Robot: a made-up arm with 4 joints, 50 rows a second.
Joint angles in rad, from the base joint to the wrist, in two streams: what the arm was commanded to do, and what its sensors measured. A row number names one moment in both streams.
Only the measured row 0 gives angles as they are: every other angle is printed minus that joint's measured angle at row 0.
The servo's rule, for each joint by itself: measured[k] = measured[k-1] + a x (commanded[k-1-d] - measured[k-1]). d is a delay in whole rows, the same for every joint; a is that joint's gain. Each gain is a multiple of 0.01, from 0.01 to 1. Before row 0 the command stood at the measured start. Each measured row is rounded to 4 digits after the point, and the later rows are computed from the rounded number. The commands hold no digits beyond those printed.
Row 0, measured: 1.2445, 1.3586, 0.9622, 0.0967
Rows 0 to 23, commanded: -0.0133, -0.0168, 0.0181, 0.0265; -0.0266, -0.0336, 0.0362, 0.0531; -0.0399, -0.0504, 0.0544, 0.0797; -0.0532, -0.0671, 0.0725, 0.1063; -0.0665, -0.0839, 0.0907, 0.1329; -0.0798, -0.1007, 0.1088, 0.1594; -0.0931, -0.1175, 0.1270, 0.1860; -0.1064, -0.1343, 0.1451, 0.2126; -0.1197, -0.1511, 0.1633, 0.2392; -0.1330, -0.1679, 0.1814, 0.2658; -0.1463, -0.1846, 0.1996, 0.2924; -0.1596, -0.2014, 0.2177, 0.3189; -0.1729, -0.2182, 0.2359, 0.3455; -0.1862, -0.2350, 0.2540, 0.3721; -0.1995, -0.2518, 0.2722, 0.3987; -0.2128, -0.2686, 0.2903, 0.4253; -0.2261, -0.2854, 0.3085, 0.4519; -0.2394, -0.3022, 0.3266, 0.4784; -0.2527, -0.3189, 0.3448, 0.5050; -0.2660, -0.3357, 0.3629, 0.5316; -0.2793, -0.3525, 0.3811, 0.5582; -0.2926, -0.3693, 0.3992, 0.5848; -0.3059, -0.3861, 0.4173, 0.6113; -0.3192, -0.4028, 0.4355, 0.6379
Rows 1 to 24, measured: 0.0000, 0.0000, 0.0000, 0.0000; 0.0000, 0.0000, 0.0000, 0.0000; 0.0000, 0.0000, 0.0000, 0.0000; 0.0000, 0.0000, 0.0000, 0.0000; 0.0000, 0.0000, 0.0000, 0.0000; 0.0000, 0.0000, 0.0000, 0.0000; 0.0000, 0.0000, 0.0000, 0.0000; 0.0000, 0.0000, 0.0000, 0.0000; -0.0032, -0.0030, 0.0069, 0.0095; -0.0088, -0.0085, 0.0180, 0.0252; -0.0163, -0.0160, 0.0318, 0.0448; -0.0252, -0.0252, 0.0473, 0.0669; -0.0351, -0.0358, 0.0638, 0.0907; -0.0458, -0.0475, 0.0809, 0.1154; -0.0572, -0.0601, 0.0984, 0.1408; -0.0690, -0.0735, 0.1161, 0.1666; -0.0812, -0.0875, 0.1340, 0.1927; -0.0936, -0.1020, 0.1520, 0.2190; -0.1062, -0.1169, 0.1701, 0.2454; -0.1190, -0.1321, 0.1882, 0.2719; -0.1319, -0.1476, 0.2063, 0.2984; -0.1449, -0.1633, 0.2244, 0.3249; -0.1580, -0.1792, 0.2426, 0.3515; -0.1712, -0.1953, 0.2607, 0.3781
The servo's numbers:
d 8
a 0.24 0.18 0.38 0.36

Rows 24 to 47, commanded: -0.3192, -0.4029, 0.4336, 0.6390; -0.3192, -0.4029, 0.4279, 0.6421; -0.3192, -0.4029, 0.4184, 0.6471; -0.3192, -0.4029, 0.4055, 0.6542; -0.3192, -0.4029, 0.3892, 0.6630; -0.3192, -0.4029, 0.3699, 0.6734; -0.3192, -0.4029, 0.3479, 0.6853; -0.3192, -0.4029, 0.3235, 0.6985; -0.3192, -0.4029, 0.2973, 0.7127; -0.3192, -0.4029, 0.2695, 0.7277; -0.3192, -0.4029, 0.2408, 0.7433; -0.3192, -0.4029, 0.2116, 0.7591; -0.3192, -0.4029, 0.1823, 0.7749; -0.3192, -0.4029, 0.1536, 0.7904; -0.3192, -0.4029, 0.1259, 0.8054; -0.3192, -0.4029, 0.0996, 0.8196; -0.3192, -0.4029, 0.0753, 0.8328; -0.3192, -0.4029, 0.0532, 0.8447; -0.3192, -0.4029, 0.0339, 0.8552; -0.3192, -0.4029, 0.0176, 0.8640; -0.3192, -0.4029, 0.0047, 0.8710; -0.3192, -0.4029, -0.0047, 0.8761; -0.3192, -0.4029, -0.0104, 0.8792; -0.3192, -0.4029, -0.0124, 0.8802
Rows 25 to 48, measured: -0.1844, -0.2115, 0.2789, 0.4047; -0.1976, -0.2278, 0.2970, 0.4312; -0.2108, -0.2442, 0.3152, 0.4578; -0.2240, -0.2607, 0.3333, 0.4844; -0.2373, -0.2772, 0.3515, 0.5110; -0.2506, -0.2938, 0.3696, 0.5376; -0.2639, -0.3104, 0.3877, 0.5641; -0.2772, -0.3270, 0.4059, 0.5907; -0.2873, -0.3407, 0.4164, 0.6081; -0.2950, -0.3519, 0.4208, 0.6203; -0.3008, -0.3611, 0.4199, 0.6299; -0.3052, -0.3686, 0.4144, 0.6386; -0.3086, -0.3748, 0.4048, 0.6474; -0.3111, -0.3799, 0.3915, 0.6568; -0.3130, -0.3840, 0.3749, 0.6671; -0.3145, -0.3874, 0.3554, 0.6784; -0.3156, -0.3902, 0.3333, 0.6907; -0.3165, -0.3925, 0.3091, 0.7040; -0.3171, -0.3944, 0.2831, 0.7181; -0.3176, -0.3959, 0.2559, 0.7329; -0.3180, -0.3972, 0.2279, 0.7480; -0.3183, -0.3982, 0.1997, 0.7633; -0.3185, -0.3990, 0.1717, 0.7785; -0.3187, -0.3997, 0.1443, 0.7933
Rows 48 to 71, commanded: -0.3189, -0.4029, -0.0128, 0.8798; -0.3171, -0.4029, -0.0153, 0.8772; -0.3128, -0.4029, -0.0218, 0.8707; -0.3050, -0.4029, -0.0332, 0.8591; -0.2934, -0.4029, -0.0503, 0.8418; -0.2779, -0.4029, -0.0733, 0.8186; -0.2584, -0.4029, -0.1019, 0.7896; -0.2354, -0.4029, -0.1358, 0.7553; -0.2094, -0.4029, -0.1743, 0.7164; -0.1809, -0.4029, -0.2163, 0.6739; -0.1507, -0.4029, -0.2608, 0.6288; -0.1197, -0.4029, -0.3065, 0.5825; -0.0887, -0.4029, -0.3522, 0.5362; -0.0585, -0.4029, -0.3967, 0.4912; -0.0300, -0.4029, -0.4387, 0.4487; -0.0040, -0.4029, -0.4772, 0.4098; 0.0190, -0.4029, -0.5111, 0.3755; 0.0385, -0.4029, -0.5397, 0.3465; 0.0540, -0.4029, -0.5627, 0.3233; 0.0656, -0.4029, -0.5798, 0.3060; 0.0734, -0.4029, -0.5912, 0.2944; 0.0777, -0.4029, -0.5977, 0.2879; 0.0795, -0.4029, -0.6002, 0.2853; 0.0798, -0.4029, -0.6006, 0.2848
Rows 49 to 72, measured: -0.3188, -0.4003, 0.1181, 0.8075; -0.3189, -0.4008, 0.0934, 0.8209; -0.3190, -0.4012, 0.0708, 0.8332; -0.3190, -0.4015, 0.0506, 0.8443; -0.3190, -0.4018, 0.0332, 0.8539; -0.3190, -0.4020, 0.0188, 0.8619; -0.3190, -0.4022, 0.0077, 0.8681; -0.3190, -0.4023, 0.0001, 0.8725; -0.3190, -0.4024, -0.0048, 0.8751; -0.3185, -0.4025, -0.0088, 0.8759; -0.3171, -0.4026, -0.0137, 0.8740; -0.3142, -0.4027, -0.0211, 0.8686; -0.3092, -0.4027, -0.0322, 0.8590; -0.3017, -0.4027, -0.0478, 0.8445; -0.2913, -0.4027, -0.0684, 0.8247; -0.2779, -0.4027, -0.0940, 0.7997; -0.2615, -0.4027, -0.1245, 0.7697; -0.2422, -0.4027, -0.1594, 0.7352; -0.2202, -0.4027, -0.1979, 0.6969; -0.1961, -0.4027, -0.2392, 0.6557; -0.1703, -0.4027, -0.2821, 0.6127; -0.1435, -0.4027, -0.3256, 0.5690; -0.1163, -0.4027, -0.3686, 0.5257; -0.0893, -0.4027, -0.4099, 0.4840
